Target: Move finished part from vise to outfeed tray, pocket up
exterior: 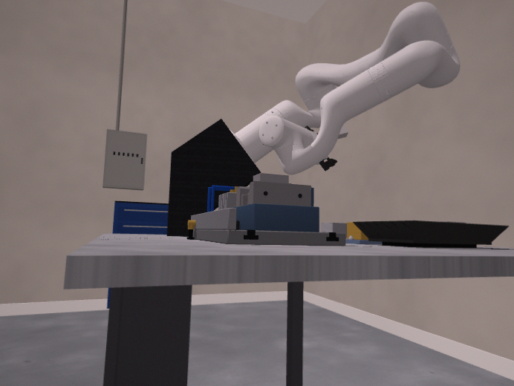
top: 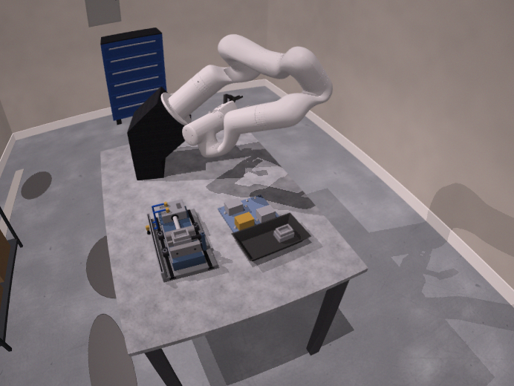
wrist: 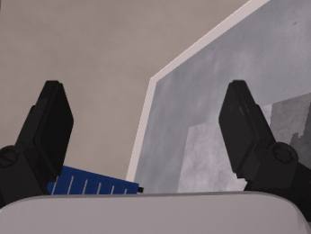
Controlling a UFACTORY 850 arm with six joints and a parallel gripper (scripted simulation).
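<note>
The vise is 400 mm to the right of my hand, 380 mm ahead of it and 250 mm below it. The rest, counted from my hand: yellow block: 380 mm ahead, 270 mm below, 160 mm to the right.
</note>
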